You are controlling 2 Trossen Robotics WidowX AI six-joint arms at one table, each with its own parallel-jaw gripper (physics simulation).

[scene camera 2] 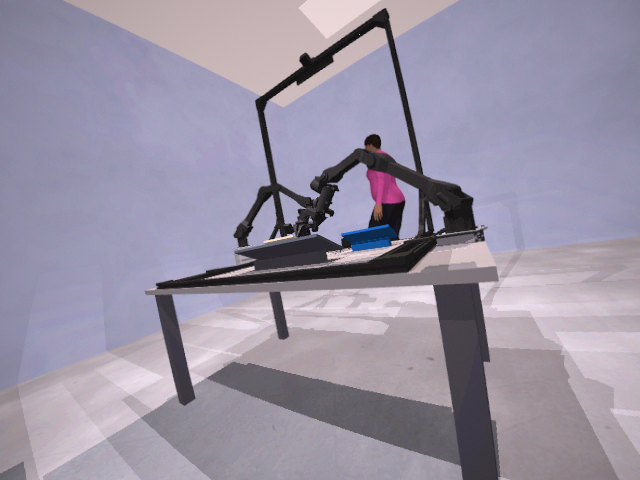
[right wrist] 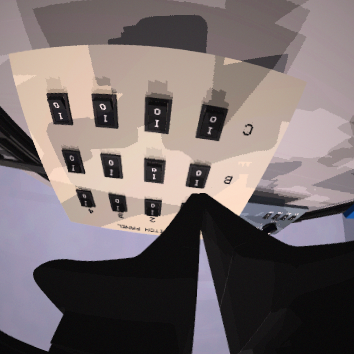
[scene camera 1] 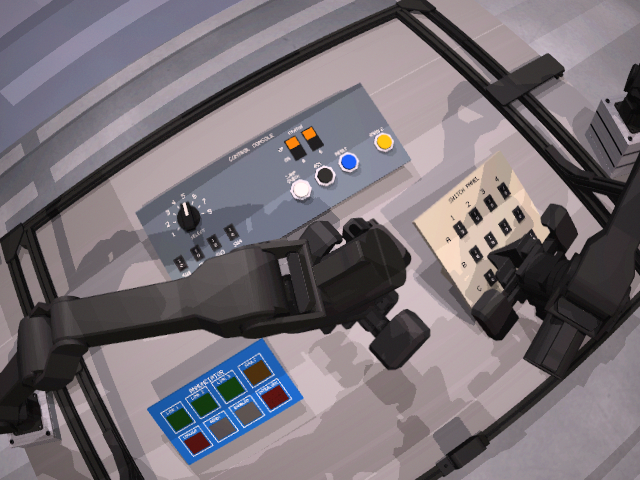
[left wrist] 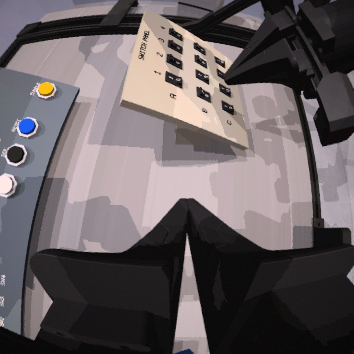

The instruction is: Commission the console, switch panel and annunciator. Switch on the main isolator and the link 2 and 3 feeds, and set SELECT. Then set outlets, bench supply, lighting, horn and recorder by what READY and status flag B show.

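Frame: origin at the left arm's base, x back, y right, z up, level; centimetres.
Seen in the pictures: left gripper, fingertip midpoint: [scene camera 2: 313, 229] [left wrist: 185, 204]; right gripper, fingertip midpoint: [right wrist: 197, 199] [scene camera 1: 489, 256] [left wrist: 224, 80]; left arm's base, link origin: [scene camera 2: 461, 230] [scene camera 1: 25, 414]; right arm's base, link origin: [scene camera 2: 243, 247] [scene camera 1: 635, 116].
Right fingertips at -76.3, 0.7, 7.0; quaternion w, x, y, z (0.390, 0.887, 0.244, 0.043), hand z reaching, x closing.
Pixels of each thing's top centre, then the offset from my right fingertips to it, as dx, dy, dz. "*": a spot on its surface instead.
- console, surface spot: [scene camera 1: 258, 180] * +26.2, -24.2, -2.6
- rocker B2, top centre: [right wrist: 152, 176] [scene camera 1: 491, 239] -2.1, -2.9, -1.8
- blue annunciator, top centre: [scene camera 1: 214, 395] [scene camera 2: 366, 228] +40.7, +5.3, -1.5
The console [scene camera 1: 258, 180] [scene camera 2: 289, 248] [left wrist: 25, 225] has its SELECT knob [scene camera 1: 188, 217] pointing about at 5. Both status flags [scene camera 1: 292, 143] [scene camera 1: 309, 133] show orange in their upper halves. The cream switch panel [scene camera 1: 434, 227] [left wrist: 140, 90] [right wrist: 265, 100] has rockers in rows A to C; rocker B2 [right wrist: 154, 171] looks tilted unlike its neighbours. The blue annunciator [scene camera 1: 160, 408] [scene camera 2: 369, 237] has dim windows. My right gripper [left wrist: 224, 80] [right wrist: 197, 199] is shut and empty above the switch panel, hiding A1 in the right wrist view. My left gripper [left wrist: 185, 204] is shut and empty between console and switch panel.
My left arm [scene camera 1: 155, 310] reaches across the console's lower edge and partly hides it. White [scene camera 1: 300, 189], black [scene camera 1: 324, 175], blue [scene camera 1: 348, 161] and yellow [scene camera 1: 383, 141] buttons stand on the console. A dark frame [scene camera 1: 217, 116] borders the table. A person [scene camera 2: 385, 186] stands behind.
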